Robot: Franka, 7 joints.
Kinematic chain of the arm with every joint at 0, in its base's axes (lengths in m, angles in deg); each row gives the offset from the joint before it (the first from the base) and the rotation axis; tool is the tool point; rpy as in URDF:
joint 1: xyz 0 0 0.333 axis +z
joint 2: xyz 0 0 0 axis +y
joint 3: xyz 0 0 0.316 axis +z
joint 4: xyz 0.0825 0 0 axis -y
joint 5: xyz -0.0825 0 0.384 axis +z
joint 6: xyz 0 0 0 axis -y
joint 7: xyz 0.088 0 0 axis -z
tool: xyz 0 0 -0.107 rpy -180 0 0
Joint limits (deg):
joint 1: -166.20..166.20
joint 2: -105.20..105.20
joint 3: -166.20..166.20
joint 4: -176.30..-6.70
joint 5: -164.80..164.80
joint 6: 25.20..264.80
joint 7: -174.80..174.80
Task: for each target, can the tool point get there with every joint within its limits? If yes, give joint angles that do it. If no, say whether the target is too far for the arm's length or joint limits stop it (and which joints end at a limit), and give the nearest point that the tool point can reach.
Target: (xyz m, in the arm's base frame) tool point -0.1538 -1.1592 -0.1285
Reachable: no: too far | nearest point -0.1050 -0.7911 0.0181 | short by 0.399 m
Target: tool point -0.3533 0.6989 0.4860
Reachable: yes | joints -97.39 -52.67 -117.16 -71.83 33.96 171.86 3.29
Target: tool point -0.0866 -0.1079 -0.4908
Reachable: no: joint limits stop it (at a limit: joint 2) | nearest point -0.1061 -0.1322 -0.3484 | short by 0.146 m
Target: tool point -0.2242 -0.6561 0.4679
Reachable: yes | joints -117.36 20.91 8.53 -89.83 24.67 127.12 113.28
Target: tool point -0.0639 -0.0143 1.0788
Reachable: yes | joints 14.47 -27.40 -28.33 -35.70 90.45 58.55 -92.28
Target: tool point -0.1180 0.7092 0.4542
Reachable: yes | joints 63.80 37.12 54.45 -90.73 -126.84 97.36 122.58
